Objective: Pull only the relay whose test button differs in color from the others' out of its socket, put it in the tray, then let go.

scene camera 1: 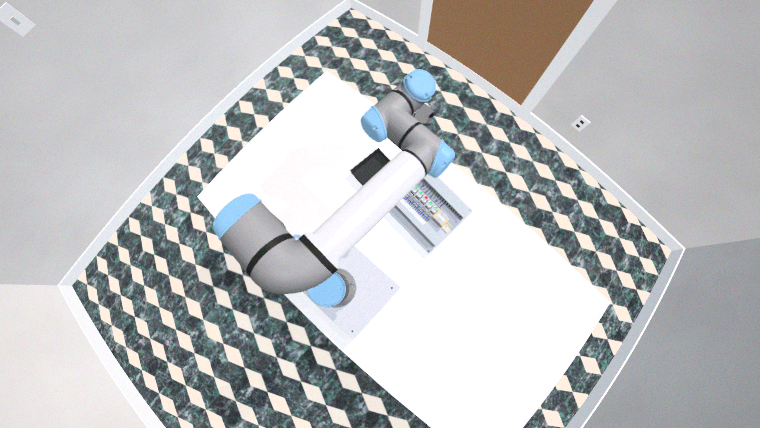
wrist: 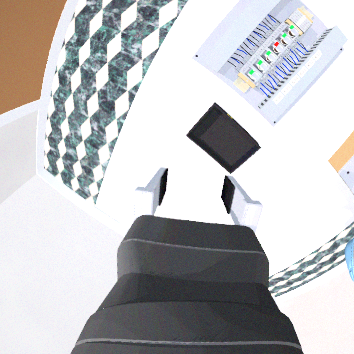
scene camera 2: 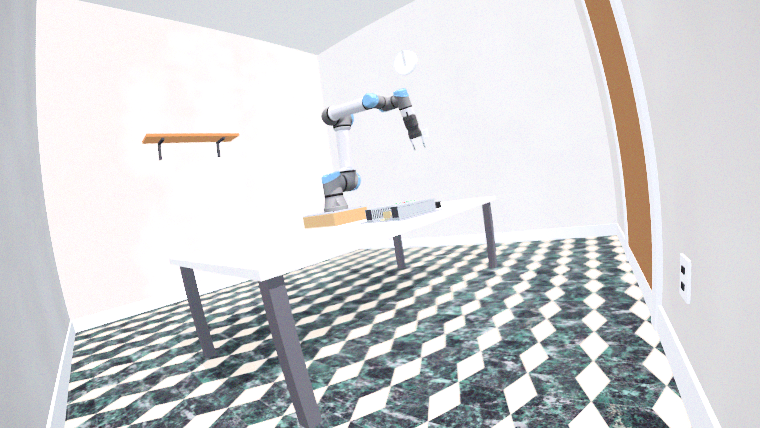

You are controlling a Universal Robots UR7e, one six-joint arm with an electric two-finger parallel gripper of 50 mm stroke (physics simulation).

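Seen in the pictures: gripper, fingertip midpoint: (wrist: pixel 194 182) (scene camera 2: pixel 419 148); arm's base at its link origin: (scene camera 2: pixel 336 210).
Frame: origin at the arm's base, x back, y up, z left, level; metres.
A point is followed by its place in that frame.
The relay with the red test button (scene camera 1: pixel 426 197) @(x -0.500, y -0.005, z -0.073 m) (wrist: pixel 276 44) @(x -0.499, y -0.005, z -0.071 m) sits in its socket in the row on the grey panel (scene camera 1: pixel 461 206) @(x -0.557, y -0.012, z -0.212 m) (wrist: pixel 212 57) @(x -0.601, y -0.012, z 0.026 m). Several neighbouring relays have green buttons; in the wrist view, two of them are on its upper-right side and the others on its lower-left side. The black tray (scene camera 1: pixel 368 168) @(x -0.482, y -0.072, z 0.214 m) (wrist: pixel 201 124) @(x -0.553, y -0.072, z 0.193 m) is empty and lies on the table beside the panel, partly hidden by the arm in scene camera 1. My gripper (scene camera 2: pixel 419 147) @(x -0.544, y 0.266, z 0.138 m) (wrist: pixel 194 182) @(x -0.544, y 0.266, z 0.138 m) is open and empty, high above the table. In the wrist view the tray is just beyond the fingertips.
Blue wires and slotted ducts run along both sides of the relay row. Tan end blocks (wrist: pixel 242 84) @(x -0.512, y -0.071, z 0.048 m) stand at its ends. The arm's base stands on an orange-sided block (scene camera 2: pixel 340 217) @(x -0.152, y -0.036, z -0.153 m) on the white table (scene camera 2: pixel 223 260) @(x -0.307, y -0.075, z -0.961 m). A wall shelf (scene camera 2: pixel 190 138) is farther off.
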